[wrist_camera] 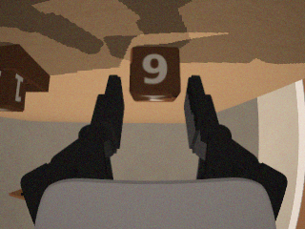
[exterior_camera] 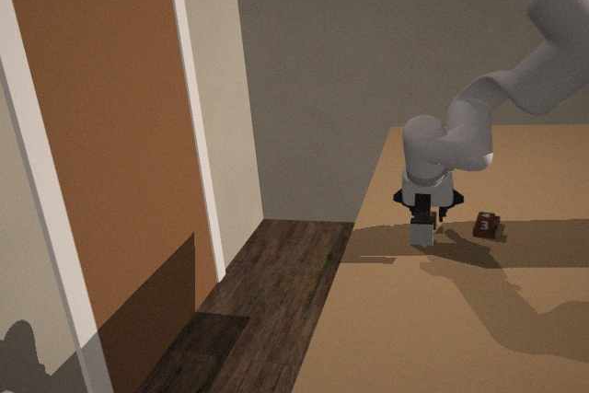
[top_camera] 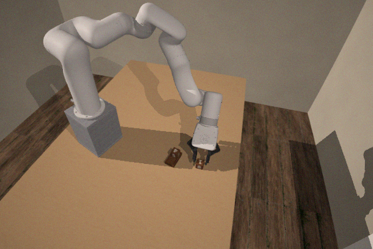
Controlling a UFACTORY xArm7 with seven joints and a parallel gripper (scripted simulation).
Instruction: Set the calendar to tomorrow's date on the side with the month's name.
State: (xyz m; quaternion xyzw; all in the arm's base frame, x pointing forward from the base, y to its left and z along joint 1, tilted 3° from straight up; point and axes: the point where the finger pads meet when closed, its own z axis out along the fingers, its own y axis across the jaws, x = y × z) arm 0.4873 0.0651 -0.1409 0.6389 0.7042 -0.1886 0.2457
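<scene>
My gripper is now 30 mm above the digit cube and 10 mm to the left of it. From my hand the other things lie so: brown calendar tray (120 mm behind, 30 mm below, 20 mm to the right).
</scene>
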